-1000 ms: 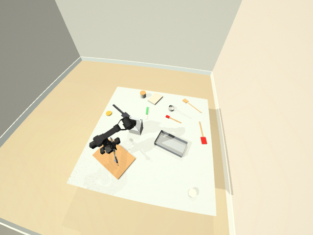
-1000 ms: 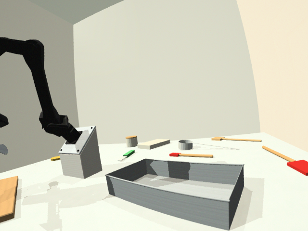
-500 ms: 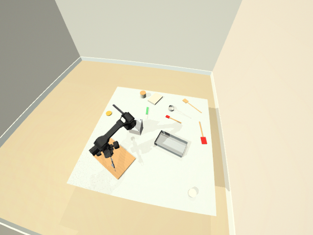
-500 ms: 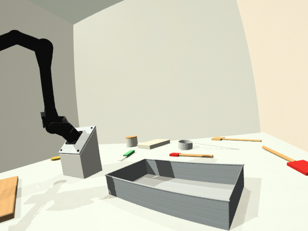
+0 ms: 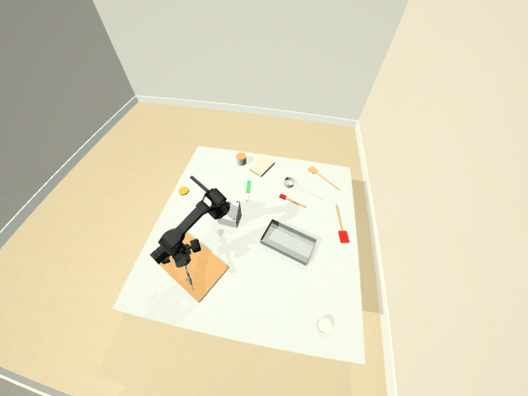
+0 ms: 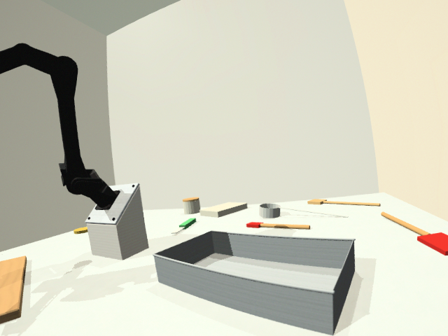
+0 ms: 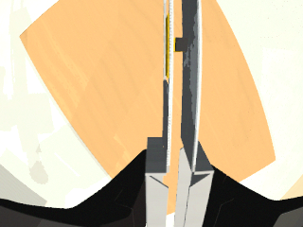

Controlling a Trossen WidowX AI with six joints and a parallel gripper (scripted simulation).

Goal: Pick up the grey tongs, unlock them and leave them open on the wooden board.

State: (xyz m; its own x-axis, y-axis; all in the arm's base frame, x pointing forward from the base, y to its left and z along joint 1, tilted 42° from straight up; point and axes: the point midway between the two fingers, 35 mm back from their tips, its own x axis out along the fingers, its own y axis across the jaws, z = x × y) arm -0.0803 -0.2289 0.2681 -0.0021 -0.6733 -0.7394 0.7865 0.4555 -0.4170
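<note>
Right now my gripper tip is 10 mm past the wooden board, 10 mm to the right of it and 150 mm above it. Round my gripper tip: green-handled tool (150 mm ahead, 590 mm to the left, 150 mm below); then dark spatula (150 mm behind, 540 mm to the left, 150 mm below); then roasting tin (500 mm ahead, 280 mm to the left, 130 mm below).
</note>
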